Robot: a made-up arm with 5 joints.
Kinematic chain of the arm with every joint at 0, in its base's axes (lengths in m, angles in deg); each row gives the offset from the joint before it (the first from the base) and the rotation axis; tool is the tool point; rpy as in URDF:
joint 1: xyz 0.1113 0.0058 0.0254 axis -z
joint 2: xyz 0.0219 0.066 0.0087 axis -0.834 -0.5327 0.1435
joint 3: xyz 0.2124 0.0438 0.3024 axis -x
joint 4: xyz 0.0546 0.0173 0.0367 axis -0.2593 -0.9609 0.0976
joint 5: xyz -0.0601 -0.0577 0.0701 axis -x
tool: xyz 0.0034 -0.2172 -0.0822 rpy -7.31 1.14 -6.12
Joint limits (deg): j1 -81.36..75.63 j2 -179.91..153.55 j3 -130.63..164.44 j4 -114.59..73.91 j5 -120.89..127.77
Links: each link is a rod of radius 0.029 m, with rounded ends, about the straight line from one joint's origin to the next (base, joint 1, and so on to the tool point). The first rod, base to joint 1, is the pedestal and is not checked.
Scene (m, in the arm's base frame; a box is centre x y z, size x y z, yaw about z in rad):
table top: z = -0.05
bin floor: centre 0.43 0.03 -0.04 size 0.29 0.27 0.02 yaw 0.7
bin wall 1: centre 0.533 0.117 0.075 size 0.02 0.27 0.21 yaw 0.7
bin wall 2: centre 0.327 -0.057 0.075 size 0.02 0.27 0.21 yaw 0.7
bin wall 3: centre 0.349 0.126 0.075 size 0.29 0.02 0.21 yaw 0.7
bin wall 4: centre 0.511 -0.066 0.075 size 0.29 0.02 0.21 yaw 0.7
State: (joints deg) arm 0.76 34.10 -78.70 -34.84 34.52
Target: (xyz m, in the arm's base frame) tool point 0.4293 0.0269 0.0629
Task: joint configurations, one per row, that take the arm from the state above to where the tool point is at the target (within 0.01 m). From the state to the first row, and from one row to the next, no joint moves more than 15 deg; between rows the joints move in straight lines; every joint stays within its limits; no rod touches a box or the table.
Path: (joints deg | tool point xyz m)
1: 0.26 21.17 -88.91 -40.52 39.00 | 0.4023 0.0023 0.1373
2: -0.24 8.25 -99.12 -46.21 43.48 | 0.4293 0.0269 0.0629

